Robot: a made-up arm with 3 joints. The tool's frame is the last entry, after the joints.
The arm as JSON. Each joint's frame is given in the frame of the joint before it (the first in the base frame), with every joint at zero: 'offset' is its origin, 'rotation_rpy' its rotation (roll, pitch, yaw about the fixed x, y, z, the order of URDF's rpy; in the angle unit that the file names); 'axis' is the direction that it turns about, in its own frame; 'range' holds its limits. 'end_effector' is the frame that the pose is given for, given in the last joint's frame.
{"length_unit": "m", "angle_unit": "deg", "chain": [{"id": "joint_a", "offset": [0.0, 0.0, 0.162], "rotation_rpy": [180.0, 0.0, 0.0], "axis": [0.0, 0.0, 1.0], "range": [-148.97, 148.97]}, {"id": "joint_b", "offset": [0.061, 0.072, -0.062], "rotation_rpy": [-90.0, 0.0, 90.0], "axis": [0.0, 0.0, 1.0], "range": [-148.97, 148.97]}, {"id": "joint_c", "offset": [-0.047, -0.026, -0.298], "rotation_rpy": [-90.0, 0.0, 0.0], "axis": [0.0, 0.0, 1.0], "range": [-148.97, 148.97]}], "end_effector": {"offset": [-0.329, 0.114, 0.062], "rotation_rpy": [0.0, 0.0, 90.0]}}
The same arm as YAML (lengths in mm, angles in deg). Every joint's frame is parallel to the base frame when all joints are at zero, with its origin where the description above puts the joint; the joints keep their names.
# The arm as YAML. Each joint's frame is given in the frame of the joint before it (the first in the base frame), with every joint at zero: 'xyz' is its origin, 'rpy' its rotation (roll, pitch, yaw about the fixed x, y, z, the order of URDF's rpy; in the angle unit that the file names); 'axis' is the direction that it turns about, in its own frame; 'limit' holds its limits. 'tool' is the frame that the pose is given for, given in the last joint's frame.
units:
  length: mm
  angle: deg
joints:
  - name: joint_a
    type: revolute
    origin:
      xyz: [0.0, 0.0, 162.0]
      rpy: [0.0, 0.0, 0.0]
    axis: [0.0, 0.0, -1.0]
    limit:
      lower: -148.97
      upper: 148.97
  - name: joint_b
    type: revolute
    origin:
      xyz: [61.0, -72.0, 62.0]
      rpy: [0.0, 0.0, 0.0]
    axis: [-1.0, 0.0, 0.0]
    limit:
      lower: -148.97
      upper: 148.97
  - name: joint_c
    type: revolute
    origin:
      xyz: [298.0, 47.0, -26.0]
      rpy: [0.0, 0.0, 0.0]
    axis: [0.0, 0.0, 1.0]
    limit:
      lower: -148.97
      upper: 148.97
tool:
  origin:
    xyz: [114.0, 329.0, 62.0]
    rpy: [0.0, 0.0, 0.0]

